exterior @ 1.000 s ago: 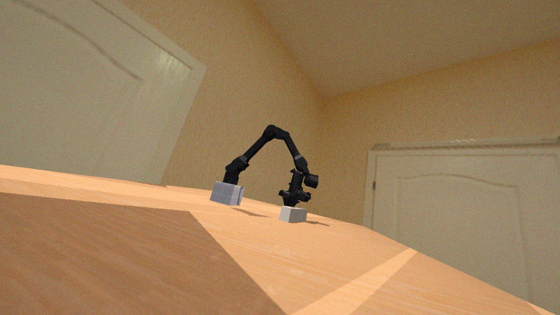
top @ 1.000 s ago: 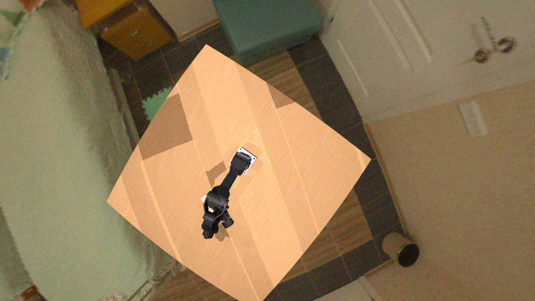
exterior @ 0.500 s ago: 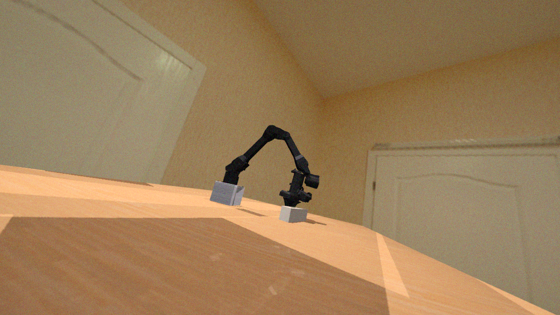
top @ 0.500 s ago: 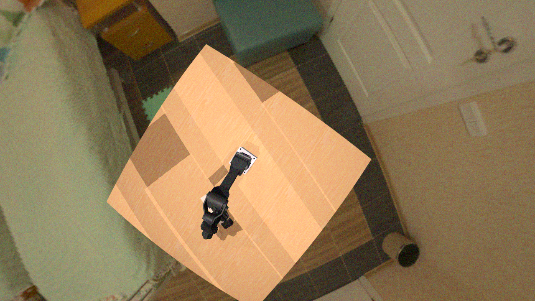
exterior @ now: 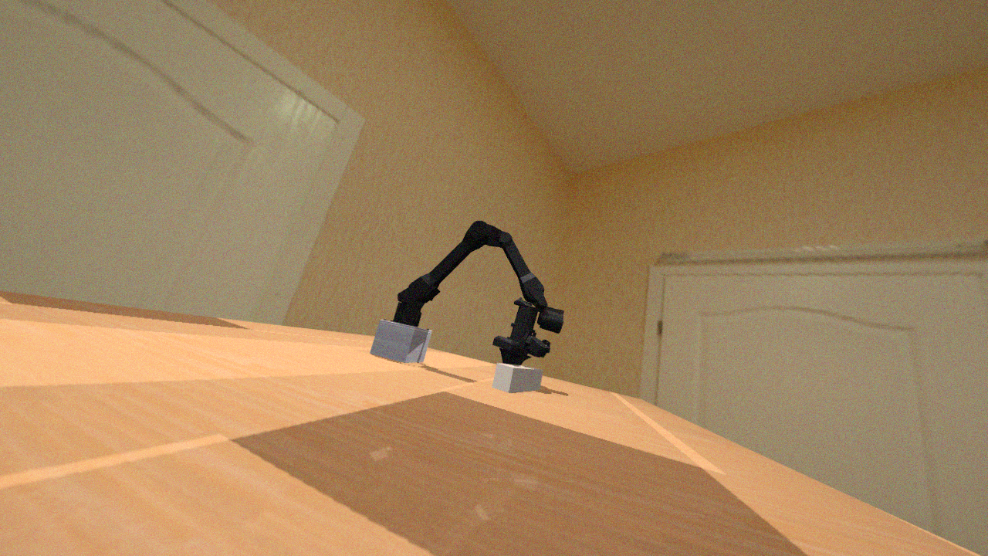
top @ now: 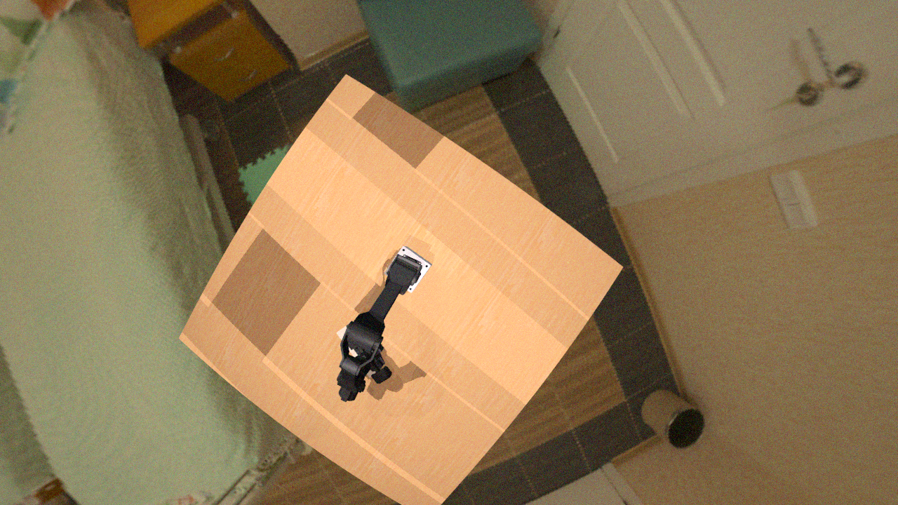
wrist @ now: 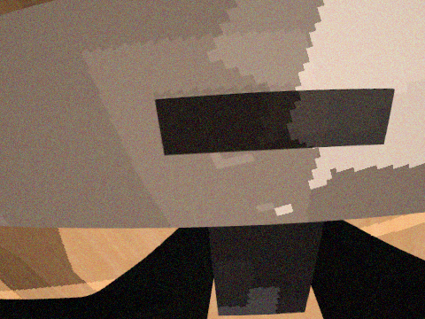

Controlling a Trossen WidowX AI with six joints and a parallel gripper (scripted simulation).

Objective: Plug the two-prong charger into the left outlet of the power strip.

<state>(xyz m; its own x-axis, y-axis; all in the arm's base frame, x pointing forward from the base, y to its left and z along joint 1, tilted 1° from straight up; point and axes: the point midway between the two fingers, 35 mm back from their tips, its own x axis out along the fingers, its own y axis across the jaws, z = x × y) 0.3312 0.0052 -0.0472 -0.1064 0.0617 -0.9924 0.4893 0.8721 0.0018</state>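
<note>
The black two-prong charger lies 2 cm ahead of my gripper tip, 1 cm to the right of it and 1 cm above it.
</note>
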